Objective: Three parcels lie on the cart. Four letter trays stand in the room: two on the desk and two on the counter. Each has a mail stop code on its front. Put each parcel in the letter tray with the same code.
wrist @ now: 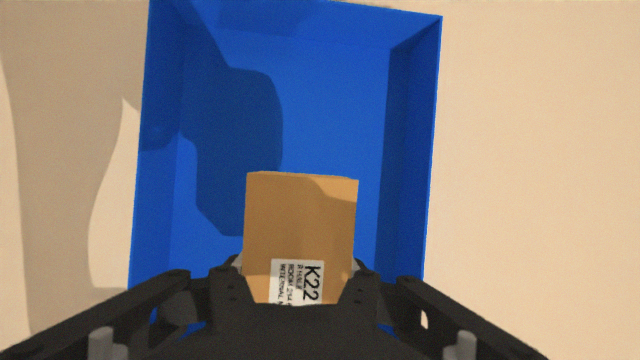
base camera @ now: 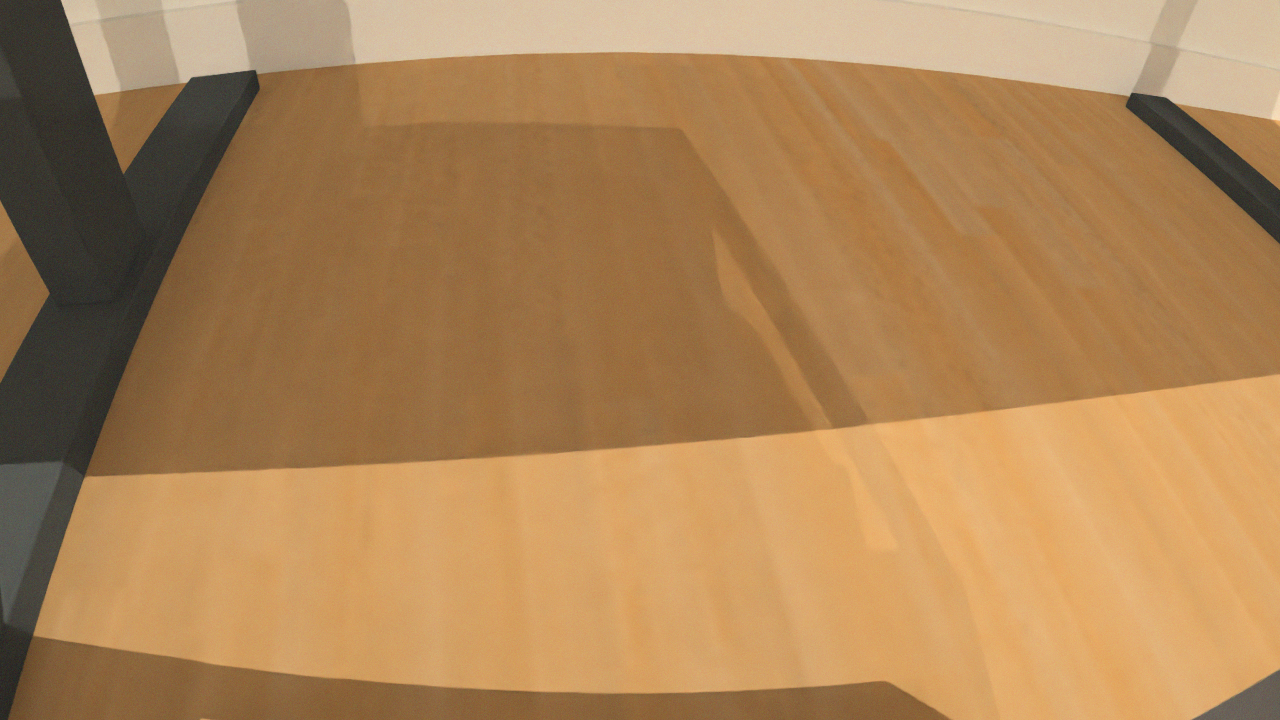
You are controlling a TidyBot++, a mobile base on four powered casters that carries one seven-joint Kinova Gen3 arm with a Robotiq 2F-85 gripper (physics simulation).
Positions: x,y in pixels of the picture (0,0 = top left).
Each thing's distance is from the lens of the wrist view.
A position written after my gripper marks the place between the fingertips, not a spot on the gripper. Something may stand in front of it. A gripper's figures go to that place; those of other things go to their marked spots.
my gripper [wrist: 296,263]: 17 cm
desk [wrist: 526,224]: 40 cm
